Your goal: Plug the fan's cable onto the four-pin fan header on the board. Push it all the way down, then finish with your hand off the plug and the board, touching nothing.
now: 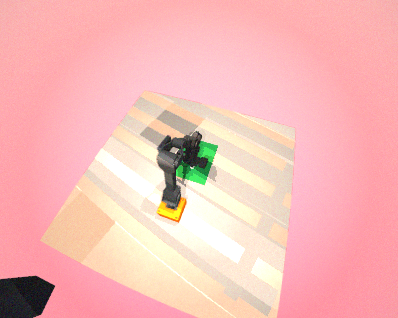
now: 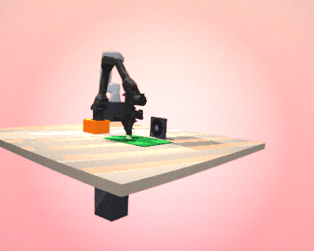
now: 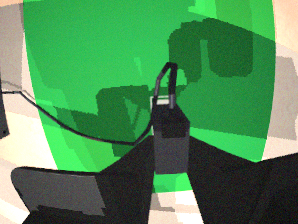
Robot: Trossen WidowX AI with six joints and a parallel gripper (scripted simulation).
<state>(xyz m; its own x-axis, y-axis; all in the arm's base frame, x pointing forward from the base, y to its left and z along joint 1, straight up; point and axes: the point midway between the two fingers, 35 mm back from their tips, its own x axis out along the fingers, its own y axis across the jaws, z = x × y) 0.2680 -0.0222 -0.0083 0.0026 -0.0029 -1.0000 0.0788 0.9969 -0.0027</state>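
My gripper tip is 3 cm above the white fan header and 1 cm short of it. The rest, counted from my gripper tip: black fan: 19 cm to the left, 6 cm ahead, 2 cm above; then green board: 7 cm ahead, 5 cm below; then dark fan plug: 1 cm ahead, 1 cm above.
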